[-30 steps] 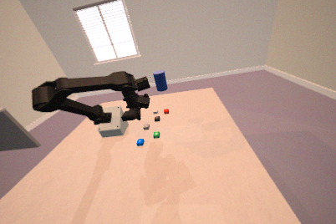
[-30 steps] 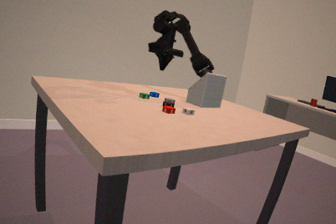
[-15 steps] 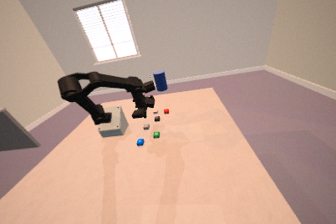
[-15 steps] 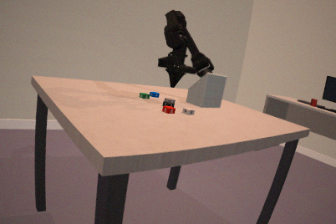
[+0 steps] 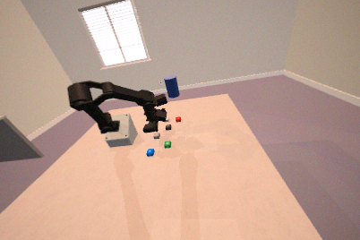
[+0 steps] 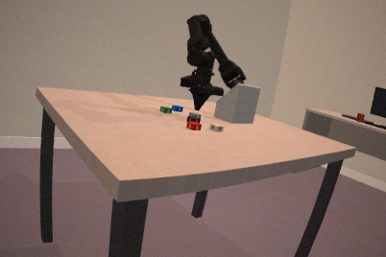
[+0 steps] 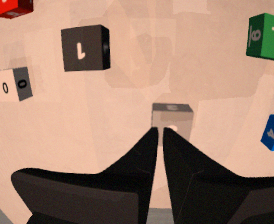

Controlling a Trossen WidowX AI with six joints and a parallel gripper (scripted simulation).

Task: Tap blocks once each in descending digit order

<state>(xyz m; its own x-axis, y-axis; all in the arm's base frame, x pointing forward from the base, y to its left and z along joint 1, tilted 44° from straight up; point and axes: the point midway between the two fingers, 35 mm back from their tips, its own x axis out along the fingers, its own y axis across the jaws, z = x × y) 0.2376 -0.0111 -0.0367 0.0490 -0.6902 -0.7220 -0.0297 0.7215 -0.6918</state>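
Right now my gripper tip is 1 cm past the grey block, 1 cm to the left of it and 2 cm above it. From my gripper tip the other things lie so: blue block (1 cm behind, 13 cm to the right, 2 cm below); black block (5 cm ahead, 6 cm to the left, 2 cm below); green block (8 cm ahead, 9 cm to the right, 2 cm below).
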